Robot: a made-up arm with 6 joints. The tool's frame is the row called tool.
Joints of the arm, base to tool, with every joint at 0 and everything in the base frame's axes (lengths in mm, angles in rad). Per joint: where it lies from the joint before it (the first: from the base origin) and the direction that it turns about. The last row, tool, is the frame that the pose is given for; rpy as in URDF.
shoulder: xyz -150 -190 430 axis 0.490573 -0.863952 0.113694
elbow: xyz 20 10 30 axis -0.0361 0.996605 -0.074
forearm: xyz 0 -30 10 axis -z
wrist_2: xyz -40 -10 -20 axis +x
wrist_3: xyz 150 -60 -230 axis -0.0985 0.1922 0.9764
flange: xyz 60 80 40 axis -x
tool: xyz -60 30 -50 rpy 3.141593 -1.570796 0
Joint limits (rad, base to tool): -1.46..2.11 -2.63..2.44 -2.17..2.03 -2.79..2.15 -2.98..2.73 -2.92..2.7
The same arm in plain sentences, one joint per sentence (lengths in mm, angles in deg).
The arm has six revolute joints in a row. What follows holds with every joint at zero, and every direction is one of the base frame's. The first joint is mounted 150 mm along -x and 190 mm along -y and 430 mm along +z from the base frame's origin and turns about the direction (0.490573, -0.863952, 0.113694), from -83.65 to 120.89 deg. The second joint is mounted 20 mm along +x and 10 mm along +y and 30 mm along +z from the first joint and turns about the direction (-0.0361, 0.996605, -0.074), from -150.69 to 139.8 deg. The third joint is mounted 30 mm along -y and 10 mm along +z from the second joint and turns about -z, from -124.33 to 116.31 deg. The fourth joint is mounted 40 mm along -x and 10 mm along -y and 20 mm along -z from the third joint and turns about +x, from -159.86 to 123.19 deg. The fifth joint is mounted 150 mm along +x and 60 mm along -y and 230 mm along -z from the fourth joint and turns about the direction (-0.0985, 0.1922, 0.9764), from -170.74 to 156.42 deg. The sixth joint is mounted 60 mm along +x and 80 mm along +y and 40 mm along +z from the fifth joint and turns about -x, from -167.3 to 154.7 deg. The tool frame, which is the frame that the pose is given for, is mounted 60 mm along -x and 30 mm along +y and 50 mm along -z from the sixth joint; its axes are the base frame's turned by roll -180, pitch -90 and yaw 0 deg (as in URDF: about the fixed x, then y, then z).
